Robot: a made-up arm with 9 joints. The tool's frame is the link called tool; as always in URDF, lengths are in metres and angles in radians. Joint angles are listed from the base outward. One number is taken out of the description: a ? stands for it. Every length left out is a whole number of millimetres.
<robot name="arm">
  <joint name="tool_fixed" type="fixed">
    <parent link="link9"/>
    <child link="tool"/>
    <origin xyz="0.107 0.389 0" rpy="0 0 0"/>
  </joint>
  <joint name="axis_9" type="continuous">
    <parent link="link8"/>
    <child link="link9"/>
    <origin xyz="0 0.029 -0.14" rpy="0 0 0"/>
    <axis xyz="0 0 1"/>
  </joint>
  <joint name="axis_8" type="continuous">
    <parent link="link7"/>
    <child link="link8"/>
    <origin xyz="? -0.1 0" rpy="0 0 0"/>
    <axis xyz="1 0 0"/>
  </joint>
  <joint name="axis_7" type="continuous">
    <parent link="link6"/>
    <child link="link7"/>
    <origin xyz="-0.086 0.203 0" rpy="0 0 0"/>
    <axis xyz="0 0 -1"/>
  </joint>
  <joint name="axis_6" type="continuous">
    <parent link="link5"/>
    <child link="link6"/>
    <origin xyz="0 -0.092 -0.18" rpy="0 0 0"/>
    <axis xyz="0 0 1"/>
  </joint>
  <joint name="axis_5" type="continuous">
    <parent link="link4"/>
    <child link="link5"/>
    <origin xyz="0.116 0 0.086" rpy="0 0 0"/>
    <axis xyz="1 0 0"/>
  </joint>
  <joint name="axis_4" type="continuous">
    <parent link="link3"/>
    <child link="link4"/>
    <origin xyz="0 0.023 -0.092" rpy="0 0 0"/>
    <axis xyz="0 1 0"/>
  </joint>
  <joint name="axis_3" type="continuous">
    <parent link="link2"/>
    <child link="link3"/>
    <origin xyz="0 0.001 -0.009" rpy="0 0 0"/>
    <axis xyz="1 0 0"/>
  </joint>
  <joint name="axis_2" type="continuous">
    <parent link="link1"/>
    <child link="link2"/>
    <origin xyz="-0.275 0.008 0" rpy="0 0 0"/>
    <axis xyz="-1 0 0"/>
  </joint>
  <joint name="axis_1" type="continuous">
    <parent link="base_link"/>
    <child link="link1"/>
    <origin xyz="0 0 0.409" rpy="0 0 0"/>
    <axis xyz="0 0 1"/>
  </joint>
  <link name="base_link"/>
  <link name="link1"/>
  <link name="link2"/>
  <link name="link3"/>
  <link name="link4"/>
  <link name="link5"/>
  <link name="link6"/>
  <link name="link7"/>
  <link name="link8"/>
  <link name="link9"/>
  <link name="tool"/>
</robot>
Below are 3 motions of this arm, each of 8 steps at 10 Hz.
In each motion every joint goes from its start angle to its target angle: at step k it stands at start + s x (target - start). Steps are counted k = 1, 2, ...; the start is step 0. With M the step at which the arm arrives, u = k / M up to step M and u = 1 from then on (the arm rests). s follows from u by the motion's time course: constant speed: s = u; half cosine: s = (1 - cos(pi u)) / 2; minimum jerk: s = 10 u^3 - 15 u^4 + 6 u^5.
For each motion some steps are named. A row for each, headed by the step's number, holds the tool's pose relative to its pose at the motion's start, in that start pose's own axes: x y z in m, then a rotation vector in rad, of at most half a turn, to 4 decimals.
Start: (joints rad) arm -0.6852 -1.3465 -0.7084 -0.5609 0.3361 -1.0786 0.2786 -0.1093 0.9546
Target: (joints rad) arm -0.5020 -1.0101 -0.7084 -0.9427 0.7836 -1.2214 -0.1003 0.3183 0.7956
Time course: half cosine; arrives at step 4
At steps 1, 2, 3, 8:
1: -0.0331 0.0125 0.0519 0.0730 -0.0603 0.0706
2: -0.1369 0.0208 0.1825 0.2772 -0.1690 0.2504
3: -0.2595 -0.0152 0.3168 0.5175 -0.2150 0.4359
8: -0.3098 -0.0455 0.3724 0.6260 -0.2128 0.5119

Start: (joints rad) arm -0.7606 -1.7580 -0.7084 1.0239 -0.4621 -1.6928 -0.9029 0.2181 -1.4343
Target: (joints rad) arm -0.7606 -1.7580 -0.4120 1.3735 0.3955 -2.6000 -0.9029 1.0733 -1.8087
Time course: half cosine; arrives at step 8
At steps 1, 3, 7, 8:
1: 0.0005 -0.0099 -0.0155 -0.0205 0.0566 -0.0415
3: -0.0026 -0.1114 -0.1309 -0.1885 0.4016 -0.3713
7: -0.0638 -0.5409 -0.2828 -0.5600 0.7363 -1.3515
8: -0.0679 -0.5690 -0.2814 -0.5708 0.7321 -1.4116

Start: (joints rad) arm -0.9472 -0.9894 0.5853 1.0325 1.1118 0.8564 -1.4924 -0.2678 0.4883
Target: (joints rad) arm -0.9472 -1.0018 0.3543 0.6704 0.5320 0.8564 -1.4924 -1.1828 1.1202
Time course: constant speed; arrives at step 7
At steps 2, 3, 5, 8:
2: -0.1933 0.0201 -0.0133 -0.0655 0.2477 0.3189
3: -0.2936 0.0089 0.0043 -0.0858 0.3697 0.4899
5: -0.4760 -0.0587 0.0863 -0.1034 0.6068 0.8515
8: -0.6024 -0.1807 0.2163 -0.0937 0.8304 1.2347

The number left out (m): -0.126
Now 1 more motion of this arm.
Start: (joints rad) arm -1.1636 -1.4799 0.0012 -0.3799 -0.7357 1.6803 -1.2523 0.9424 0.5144
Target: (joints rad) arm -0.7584 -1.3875 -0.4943 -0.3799 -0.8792 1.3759 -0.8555 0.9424 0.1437
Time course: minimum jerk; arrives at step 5
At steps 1, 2, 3, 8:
1: 0.0162 0.0157 0.0119 0.0298 -0.0279 -0.0311
2: 0.0827 0.0739 0.0753 0.1727 -0.1215 -0.1883
3: 0.1590 0.1139 0.1697 0.3765 -0.1609 -0.4521
8: 0.2080 0.1090 0.2273 0.5254 -0.1086 -0.7122

